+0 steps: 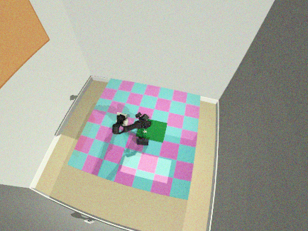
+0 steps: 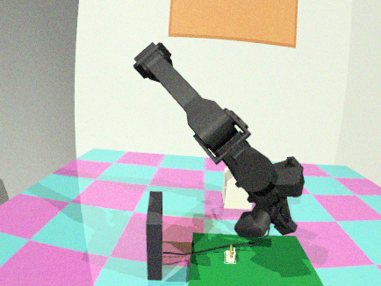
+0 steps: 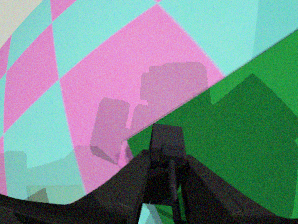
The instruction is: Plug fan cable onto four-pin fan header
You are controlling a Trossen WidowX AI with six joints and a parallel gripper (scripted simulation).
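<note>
Right now my gripper tip is 11 cm to the left of the white four-pin fan header, 6 cm above it and 5 cm short of it. From my gripper tip the other things lie so: black fan (25 cm to the right, 8 cm ahead); then green board (12 cm ahead, 8 cm below, 6 cm to the right); then black plug (1 cm below, 1 cm behind).
</note>
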